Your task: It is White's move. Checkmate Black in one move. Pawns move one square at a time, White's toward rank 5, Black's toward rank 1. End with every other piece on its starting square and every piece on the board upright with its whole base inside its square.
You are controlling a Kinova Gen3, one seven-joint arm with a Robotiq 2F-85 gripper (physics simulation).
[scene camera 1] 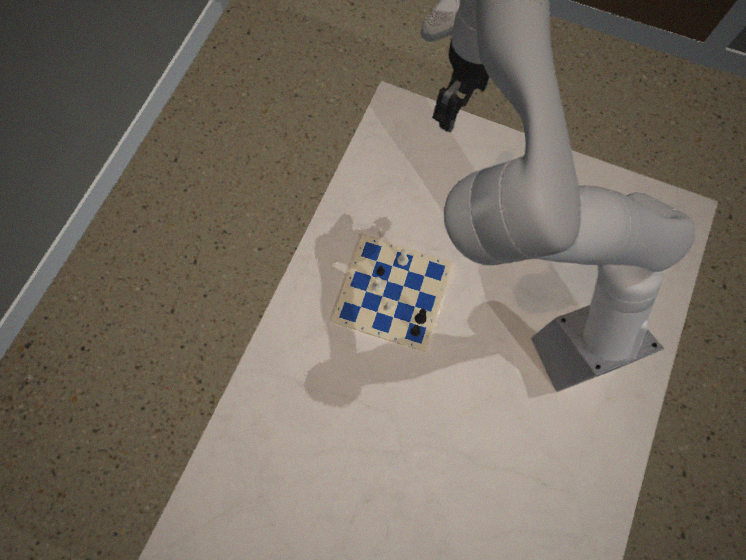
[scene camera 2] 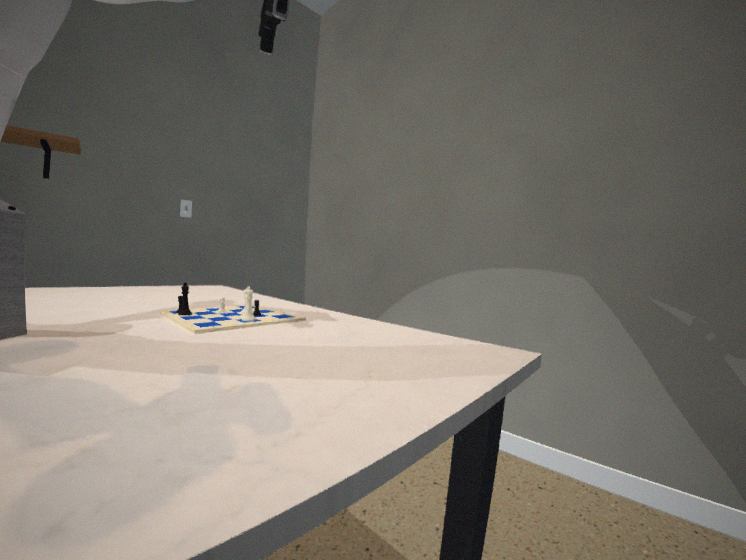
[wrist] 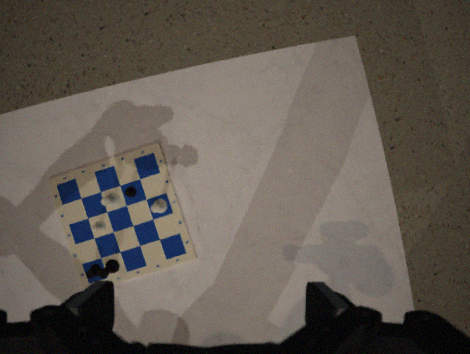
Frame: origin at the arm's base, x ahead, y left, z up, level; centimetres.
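Seen in the pictures: gripper, between the fingertips: [scene camera 1: 462,107] [scene camera 2: 272,36] [wrist: 210,304]; arm's base, origin of its link: [scene camera 1: 609,339].
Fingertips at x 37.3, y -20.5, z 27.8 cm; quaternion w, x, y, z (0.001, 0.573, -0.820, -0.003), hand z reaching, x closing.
Offsets run from my fingertips to a thing's top centre. Level surfaces: height alone.
The chessboard [scene camera 1: 337,321] [scene camera 2: 195,330] [wrist: 192,258] lies on the table. A tall white piece {dy +9.3, dx +4.1, dz -41.3 cm} [scene camera 1: 403,259] [scene camera 2: 247,304] [wrist: 159,205] stands on a blue edge square. A small black piece {dy +13.4, dx +8.2, dz -44.5 cm} [scene camera 1: 380,270] [scene camera 2: 256,308] [wrist: 130,191] is diagonally inward from it. A white piece {dy +17.0, dx +8.0, dz -42.3 cm} [scene camera 1: 377,283] [wrist: 111,199] is beside that one on cream. A small white piece {dy +20.9, dx +4.2, dz -44.5 cm} [scene camera 1: 388,306] [scene camera 2: 222,305] [wrist: 99,225] stands on another cream square. The tall black king {dy +21.4, dx -3.4, dz -41.3 cm} [scene camera 1: 420,315] [scene camera 2: 184,299] [wrist: 112,266] adjoins a shorter black piece {dy +24.5, dx -3.1, dz -44.3 cm} [scene camera 1: 415,330] [wrist: 92,271] on a blue corner. My gripper [scene camera 1: 446,127] [scene camera 2: 265,50] [wrist: 210,304] is open, empty, high and away from the board.
The white table {dz -48.2 cm} [scene camera 1: 373,464] [scene camera 2: 391,415] [wrist: 235,120] extends around the board. The arm's grey base [scene camera 1: 563,355] stands to the board's right in the first scene view. The arm's elbow [scene camera 1: 512,210] hangs over the table. Arm shadows cross the table near the board.
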